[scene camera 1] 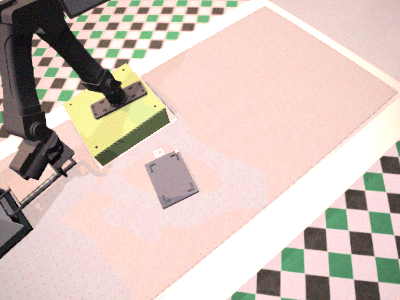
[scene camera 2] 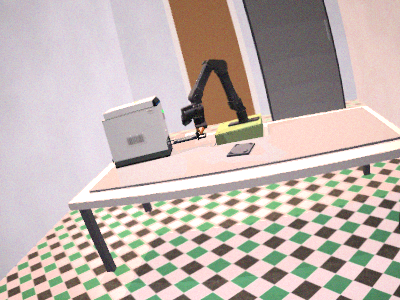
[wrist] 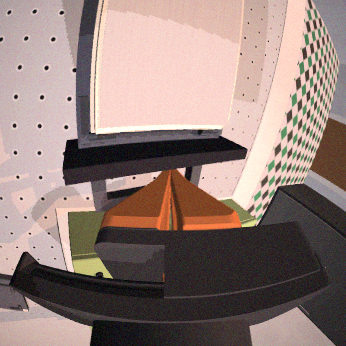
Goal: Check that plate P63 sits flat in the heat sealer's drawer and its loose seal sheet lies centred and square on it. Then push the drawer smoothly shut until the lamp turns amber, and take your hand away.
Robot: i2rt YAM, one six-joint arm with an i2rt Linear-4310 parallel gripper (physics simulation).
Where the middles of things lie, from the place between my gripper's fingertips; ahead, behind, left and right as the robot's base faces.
The sealer drawer (wrist: 92, 157) lies 4 cm ahead of my hand and 10 cm to the right of it.
